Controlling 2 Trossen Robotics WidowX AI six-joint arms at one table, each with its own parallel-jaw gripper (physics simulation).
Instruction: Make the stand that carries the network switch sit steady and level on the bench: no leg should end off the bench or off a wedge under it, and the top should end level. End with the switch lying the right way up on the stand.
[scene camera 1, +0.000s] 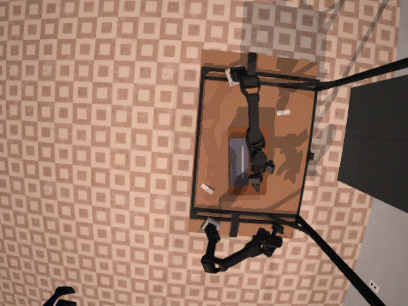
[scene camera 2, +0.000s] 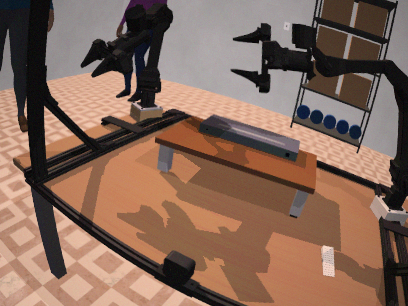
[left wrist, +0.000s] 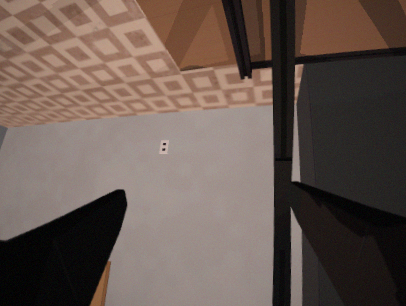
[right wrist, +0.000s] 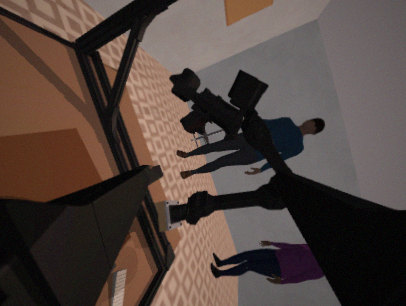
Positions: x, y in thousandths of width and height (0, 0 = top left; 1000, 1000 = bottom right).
Labels:
My left gripper (scene camera 2: 212, 234): 0.82 m from the lens. My right gripper (scene camera 2: 567, 178) is 0.76 m from the lens.

